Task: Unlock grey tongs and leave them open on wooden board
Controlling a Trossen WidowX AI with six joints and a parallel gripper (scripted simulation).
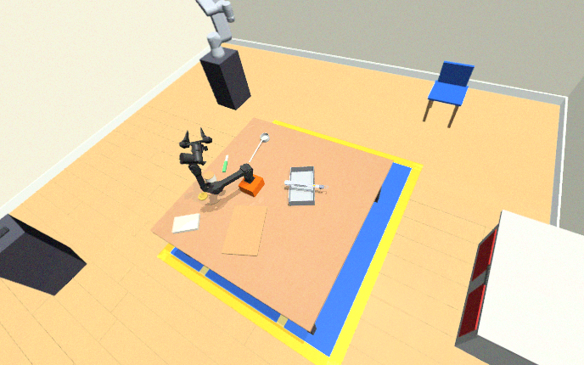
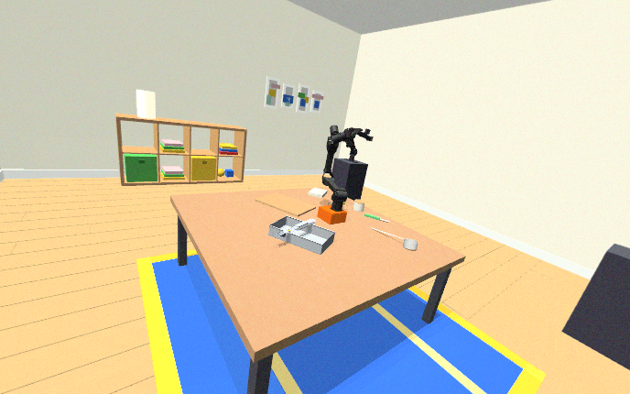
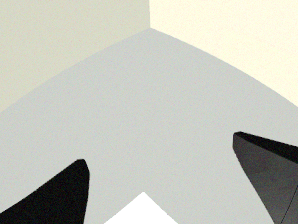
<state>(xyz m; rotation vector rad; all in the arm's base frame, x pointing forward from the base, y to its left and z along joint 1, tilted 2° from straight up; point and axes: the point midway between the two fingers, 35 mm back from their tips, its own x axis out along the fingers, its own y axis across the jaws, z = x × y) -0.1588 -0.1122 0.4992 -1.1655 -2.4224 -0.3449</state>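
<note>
Now: the yellow lock piece 630 mm ahead of my gripper tip, 280 mm to the left of it and 520 mm below it. From my gripper tip the other things lie so: green-handled tool: 160 mm behind, 180 mm to the left, 580 mm below; white block: 30 mm behind, 390 mm to the right, 570 mm below; wooden board: 370 mm ahead, 210 mm to the right, 580 mm below.
</note>
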